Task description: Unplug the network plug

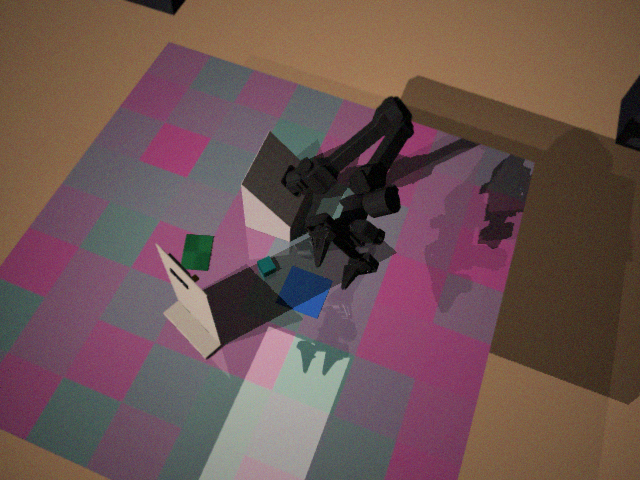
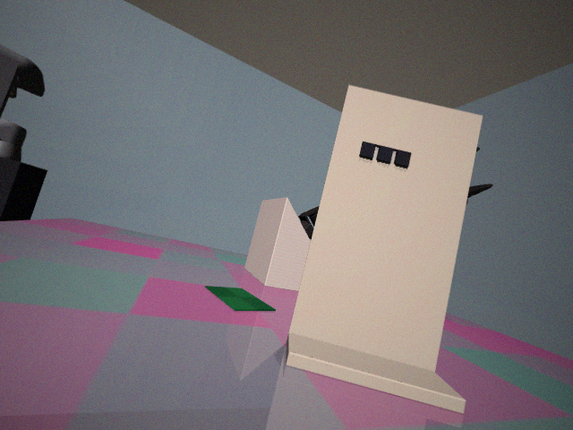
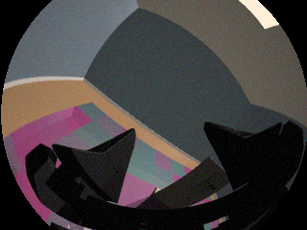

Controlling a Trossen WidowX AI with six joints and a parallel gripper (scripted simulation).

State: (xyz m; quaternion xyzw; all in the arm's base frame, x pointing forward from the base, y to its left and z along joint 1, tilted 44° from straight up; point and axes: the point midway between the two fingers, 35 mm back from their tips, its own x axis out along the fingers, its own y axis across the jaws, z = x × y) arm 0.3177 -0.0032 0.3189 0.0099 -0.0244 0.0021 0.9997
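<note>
The network plug is 70 mm ahead of my gripper tip, 300 mm to the right of it and 110 mm below it. Round my gripper tip: blue marked square: 100 mm behind, 90 mm to the right, 350 mm below; then dark teal block: 130 mm behind, 210 mm to the right, 340 mm below; then upright panel: 90 mm ahead, 320 mm to the right, 210 mm below.
</note>
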